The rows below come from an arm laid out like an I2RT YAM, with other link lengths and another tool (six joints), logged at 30 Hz.
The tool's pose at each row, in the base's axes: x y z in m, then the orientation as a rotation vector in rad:
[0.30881, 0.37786, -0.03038, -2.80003, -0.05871, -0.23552]
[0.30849, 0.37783, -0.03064, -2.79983, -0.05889, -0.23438]
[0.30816, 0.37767, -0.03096, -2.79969, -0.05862, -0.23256]
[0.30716, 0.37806, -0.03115, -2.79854, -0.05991, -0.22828]
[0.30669, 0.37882, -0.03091, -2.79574, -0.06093, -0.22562]
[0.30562, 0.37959, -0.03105, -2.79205, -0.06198, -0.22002]
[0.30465, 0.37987, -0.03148, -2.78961, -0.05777, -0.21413]
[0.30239, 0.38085, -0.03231, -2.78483, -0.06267, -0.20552]
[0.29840, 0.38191, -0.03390, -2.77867, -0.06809, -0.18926]
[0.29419, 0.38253, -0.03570, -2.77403, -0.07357, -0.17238]
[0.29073, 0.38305, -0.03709, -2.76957, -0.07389, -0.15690]
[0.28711, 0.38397, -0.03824, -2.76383, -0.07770, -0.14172]
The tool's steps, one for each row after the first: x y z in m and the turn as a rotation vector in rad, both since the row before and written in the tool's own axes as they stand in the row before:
[-0.00036, 0.00009, 0.00018, 0.00031, -0.00079, 0.00003]
[-0.00038, 0.00023, 0.00019, 0.00029, -0.00121, 0.00042]
[-0.00101, -0.00037, 0.00015, 0.00156, -0.00301, -0.00030]
[-0.00041, -0.00083, -0.00004, 0.00305, -0.00174, -0.00022]
[-0.00107, -0.00075, 0.00023, 0.00418, -0.00371, 0.00017]
[-0.00102, -0.00019, 0.00035, 0.00277, -0.00338, 0.00378]
[-0.00235, -0.00079, 0.00078, 0.00561, -0.00620, -0.00207]
[-0.00416, -0.00073, 0.00130, 0.00756, -0.01149, -0.00140]
[-0.00440, -0.00026, 0.00137, 0.00600, -0.01207, -0.00144]
[-0.00359, -0.00025, 0.00109, 0.00553, -0.01049, 0.00196]
[-0.00370, -0.00071, 0.00104, 0.00677, -0.01069, -0.00048]

